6 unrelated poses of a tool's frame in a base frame.
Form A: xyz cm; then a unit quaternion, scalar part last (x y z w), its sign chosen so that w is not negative.
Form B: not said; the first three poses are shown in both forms.
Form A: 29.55 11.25 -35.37 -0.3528 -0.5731 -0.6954 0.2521
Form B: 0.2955 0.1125 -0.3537 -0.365 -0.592 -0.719 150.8
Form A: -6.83 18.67 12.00 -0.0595 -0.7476 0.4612 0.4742
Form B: -0.0683 0.1867 0.1200 -0.068 -0.849 0.524 123.4
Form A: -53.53 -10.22 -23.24 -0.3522 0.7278 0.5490 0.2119
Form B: -0.5353 -0.1022 -0.2324 -0.360 0.745 0.562 155.5
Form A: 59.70 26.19 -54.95 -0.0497 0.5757 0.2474 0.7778
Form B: 0.5970 0.2619 -0.5495 -0.079 0.916 0.394 77.9
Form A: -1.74 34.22 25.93 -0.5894 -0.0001 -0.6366 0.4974
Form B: -0.0174 0.3422 0.2593 -0.679 0.000 -0.734 120.3
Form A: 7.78 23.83 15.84 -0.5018 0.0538 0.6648 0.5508
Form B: 0.0778 0.2383 0.1584 -0.601 0.064 0.796 113.2
